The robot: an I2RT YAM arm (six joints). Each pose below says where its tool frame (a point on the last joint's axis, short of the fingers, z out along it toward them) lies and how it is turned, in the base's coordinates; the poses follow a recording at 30 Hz.
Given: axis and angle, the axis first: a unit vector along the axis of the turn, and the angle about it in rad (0 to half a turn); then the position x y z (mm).
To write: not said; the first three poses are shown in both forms.
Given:
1: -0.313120 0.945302 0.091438 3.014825 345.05 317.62 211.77
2: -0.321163 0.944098 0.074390 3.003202 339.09 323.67 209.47
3: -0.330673 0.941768 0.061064 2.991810 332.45 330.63 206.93
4: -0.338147 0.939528 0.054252 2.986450 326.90 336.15 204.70
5: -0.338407 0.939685 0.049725 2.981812 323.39 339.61 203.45
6: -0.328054 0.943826 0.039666 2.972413 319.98 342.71 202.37
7: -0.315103 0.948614 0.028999 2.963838 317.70 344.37 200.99
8: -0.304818 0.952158 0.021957 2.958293 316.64 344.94 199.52
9: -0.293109 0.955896 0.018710 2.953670 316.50 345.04 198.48
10: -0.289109 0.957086 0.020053 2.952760 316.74 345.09 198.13
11: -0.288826 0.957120 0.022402 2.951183 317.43 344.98 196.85
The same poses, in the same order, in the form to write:
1: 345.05 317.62 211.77 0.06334 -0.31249 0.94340 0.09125
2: 339.09 323.67 209.47 0.06914 -0.32039 0.94184 0.07421
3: 332.45 330.63 206.93 0.07482 -0.32975 0.93913 0.06089
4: 326.90 336.15 204.70 0.07749 -0.33713 0.93670 0.05409
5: 323.39 339.61 203.45 0.07981 -0.33733 0.93669 0.04957
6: 319.98 342.71 202.37 0.08449 -0.32688 0.94045 0.03952
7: 317.70 344.37 200.99 0.08876 -0.31386 0.94487 0.02888
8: 316.64 344.94 199.52 0.09152 -0.30354 0.94816 0.02186
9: 316.50 345.04 198.48 0.09382 -0.29182 0.95168 0.01863
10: 316.74 345.09 198.13 0.09428 -0.28782 0.95282 0.01996
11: 317.43 344.98 196.85 0.09506 -0.28752 0.95279 0.02230
